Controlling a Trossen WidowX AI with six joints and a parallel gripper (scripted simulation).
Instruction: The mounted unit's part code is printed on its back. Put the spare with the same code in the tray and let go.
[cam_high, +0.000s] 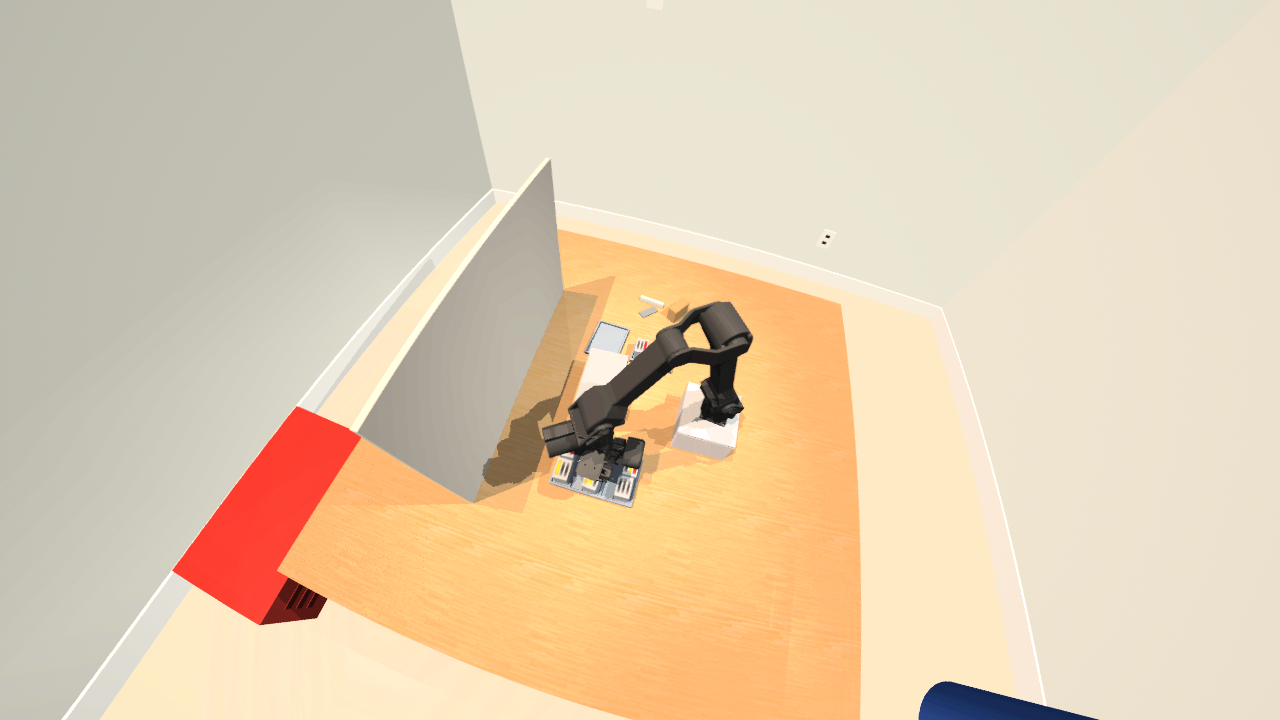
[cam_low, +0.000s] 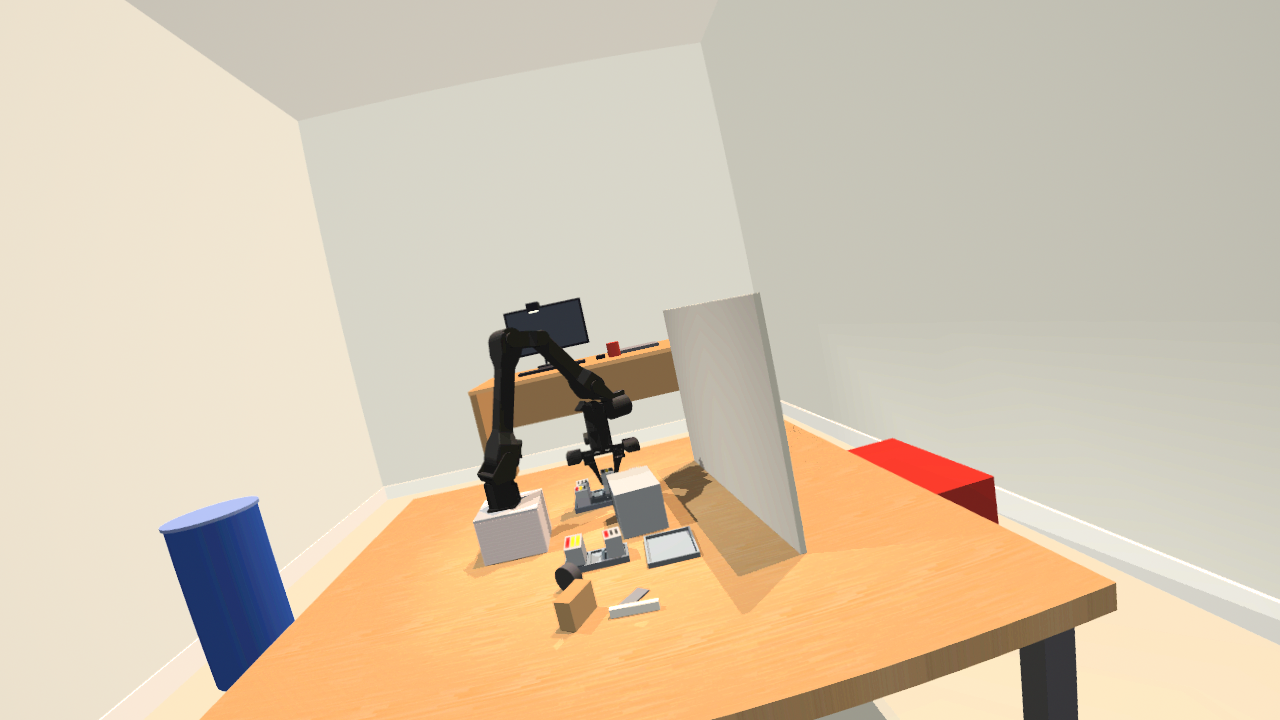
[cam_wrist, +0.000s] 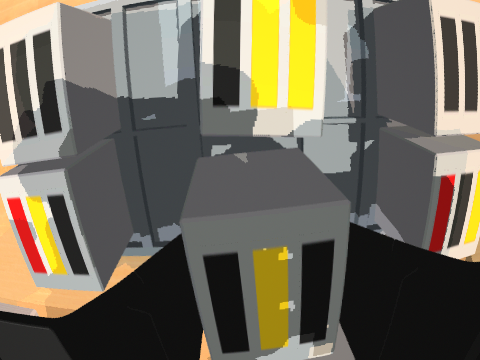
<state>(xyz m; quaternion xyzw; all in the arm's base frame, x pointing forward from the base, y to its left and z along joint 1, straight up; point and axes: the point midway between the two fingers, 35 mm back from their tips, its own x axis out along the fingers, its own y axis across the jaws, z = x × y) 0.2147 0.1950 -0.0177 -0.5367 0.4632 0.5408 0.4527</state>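
Now: gripper tip 140 mm short of the shallow grey tray, 340 mm to the left of it and 40 mm above it. Also, from my gripper tip: mounted unit (70 mm ahead, 160 mm to the right); then grey panel (300 mm ahead, 130 mm to the right, 180 mm above).
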